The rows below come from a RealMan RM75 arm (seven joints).
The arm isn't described. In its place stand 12 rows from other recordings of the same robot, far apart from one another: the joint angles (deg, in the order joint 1, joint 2, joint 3, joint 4, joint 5, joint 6, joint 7), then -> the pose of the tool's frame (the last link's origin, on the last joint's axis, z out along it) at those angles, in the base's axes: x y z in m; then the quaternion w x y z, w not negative.
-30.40, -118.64, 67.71, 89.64, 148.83, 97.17, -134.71 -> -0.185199, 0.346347, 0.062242, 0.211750, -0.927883, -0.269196, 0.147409
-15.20, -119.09, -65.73, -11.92, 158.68, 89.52, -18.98 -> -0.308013, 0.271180, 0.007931, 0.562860, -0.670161, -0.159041, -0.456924
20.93, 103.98, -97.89, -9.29, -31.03, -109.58, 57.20 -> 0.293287, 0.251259, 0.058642, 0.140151, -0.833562, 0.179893, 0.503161
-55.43, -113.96, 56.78, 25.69, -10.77, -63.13, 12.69 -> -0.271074, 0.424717, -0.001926, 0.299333, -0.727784, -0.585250, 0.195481
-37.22, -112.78, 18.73, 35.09, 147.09, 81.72, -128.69 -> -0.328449, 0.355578, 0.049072, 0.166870, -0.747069, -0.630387, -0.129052
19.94, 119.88, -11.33, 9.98, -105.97, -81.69, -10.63 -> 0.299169, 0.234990, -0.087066, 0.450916, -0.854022, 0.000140, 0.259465
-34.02, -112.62, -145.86, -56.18, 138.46, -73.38, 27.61 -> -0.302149, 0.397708, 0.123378, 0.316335, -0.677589, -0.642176, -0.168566
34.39, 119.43, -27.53, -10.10, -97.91, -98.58, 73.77 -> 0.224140, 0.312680, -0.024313, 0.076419, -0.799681, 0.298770, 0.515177
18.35, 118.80, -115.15, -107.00, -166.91, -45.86, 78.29 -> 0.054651, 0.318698, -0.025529, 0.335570, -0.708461, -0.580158, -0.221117
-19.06, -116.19, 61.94, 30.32, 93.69, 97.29, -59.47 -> -0.278893, 0.250255, -0.022944, 0.058932, -0.941357, -0.117689, -0.310681
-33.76, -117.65, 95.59, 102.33, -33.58, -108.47, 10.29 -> -0.110418, 0.286285, 0.003849, 0.149069, -0.908658, -0.307140, 0.240384
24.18, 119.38, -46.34, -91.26, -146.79, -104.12, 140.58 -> 0.249154, 0.310434, 0.117987, 0.248170, -0.841563, 0.476960, -0.051885
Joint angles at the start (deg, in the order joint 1, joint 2, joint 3, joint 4, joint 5, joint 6, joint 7):
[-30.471 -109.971 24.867 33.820 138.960 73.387 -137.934]
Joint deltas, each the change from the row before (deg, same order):
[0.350 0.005 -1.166 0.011 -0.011 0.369 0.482]
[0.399 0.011 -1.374 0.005 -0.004 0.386 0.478]
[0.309 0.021 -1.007 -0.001 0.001 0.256 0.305]
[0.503 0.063 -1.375 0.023 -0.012 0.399 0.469]
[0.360 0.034 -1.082 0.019 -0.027 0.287 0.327]
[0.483 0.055 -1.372 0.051 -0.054 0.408 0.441]
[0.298 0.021 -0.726 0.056 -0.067 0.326 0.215]
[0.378 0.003 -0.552 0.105 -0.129 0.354 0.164]
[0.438 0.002 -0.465 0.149 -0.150 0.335 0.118]
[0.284 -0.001 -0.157 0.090 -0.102 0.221 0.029]
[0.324 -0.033 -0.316 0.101 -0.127 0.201 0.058]
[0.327 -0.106 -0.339 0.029 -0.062 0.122 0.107]
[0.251 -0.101 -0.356 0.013 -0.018 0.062 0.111]
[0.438 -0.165 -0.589 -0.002 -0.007 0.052 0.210]
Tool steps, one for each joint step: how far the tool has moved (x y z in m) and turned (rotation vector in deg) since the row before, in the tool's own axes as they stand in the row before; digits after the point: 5 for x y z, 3 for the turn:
[-0.00120 -0.00254 -0.00249 -0.359 0.564 -0.550]
[-0.00125 -0.00301 -0.00296 -0.385 0.707 -0.719]
[-0.00088 -0.00240 -0.00233 -0.241 0.548 -0.577]
[-0.00135 -0.00377 -0.00375 -0.287 0.765 -0.767]
[-0.00086 -0.00270 -0.00280 -0.245 0.636 -0.619]
[-0.00106 -0.00349 -0.00384 -0.313 0.826 -0.753]
[-0.00081 -0.00183 -0.00224 -0.235 0.405 -0.440]
[-0.00123 -0.00201 -0.00234 -0.197 0.322 -0.437]
[-0.00136 -0.00231 -0.00258 -0.121 0.316 -0.451]
[-0.00106 -0.00137 -0.00147 -0.053 0.092 -0.257]
[-0.00116 -0.00166 -0.00168 -0.084 0.235 -0.368]
[-0.00186 -0.00181 -0.00112 -0.063 0.178 -0.402]
[-0.00148 -0.00153 -0.00086 -0.043 0.197 -0.346]
[-0.00257 -0.00282 -0.00148 -0.011 0.335 -0.572]

